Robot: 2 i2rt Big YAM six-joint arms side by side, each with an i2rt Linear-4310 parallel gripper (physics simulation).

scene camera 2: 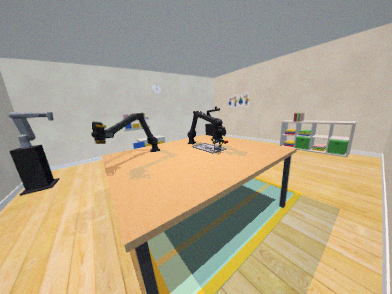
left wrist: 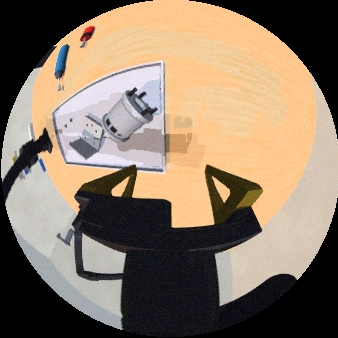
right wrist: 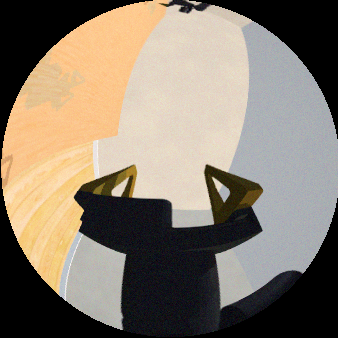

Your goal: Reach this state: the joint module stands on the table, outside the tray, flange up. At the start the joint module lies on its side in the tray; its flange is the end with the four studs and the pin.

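Frame: origin at the left arm's base, x ahead, y left, z up, level; millimetres.
Where they show: left gripper, fingertip midpoint: (scene camera 2: 217, 145) (left wrist: 170, 167); right gripper, fingertip midpoint: (scene camera 2: 103, 134) (right wrist: 170, 167); left arm's base, origin of the base link: (scene camera 2: 191, 143) (left wrist: 47, 140); right arm's base, origin of the base link: (scene camera 2: 155, 150).
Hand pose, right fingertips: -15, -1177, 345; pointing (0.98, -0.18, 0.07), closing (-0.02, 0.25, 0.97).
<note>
Things, the pixels of their centre, and the offset from my right fingertips, as dx, dy, dz. "pt": a spot on its surface instead. Level surfaces: height alone.
- joint module, body centre: (left wrist: 129, 113) +509, +931, -309
- white tray, surface spot: (scene camera 2: 200, 146) pt +245, +1007, -336
- grey angled bracket, body centre: (left wrist: 85, 135) +378, +965, -313
- table, its level: dz -345
The joint module (left wrist: 125, 119), a light grey cylinder with dark windows, lies on its side in the white tray (left wrist: 92, 101) (scene camera 2: 200, 146). Its flange end with dark studs points to the upper right in the left wrist view, near the tray's rim. The pin cannot be told apart from the studs. My left gripper (left wrist: 170, 167) (scene camera 2: 218, 143) is open and empty, pointing down above the tray area; the module appears beyond its fingertips, up and to the left in the left wrist view. My right gripper (right wrist: 170, 167) (scene camera 2: 99, 133) is open and empty, raised high at the left of the scene view.
A grey angled bracket (left wrist: 89, 141) lies in the tray beside the module. A blue-handled tool (left wrist: 61, 60) and a red-handled tool (left wrist: 87, 34) lie on the table (scene camera 2: 200, 172) outside the tray. Part of the other arm (left wrist: 30, 152) shows at the left wrist view's left edge.
</note>
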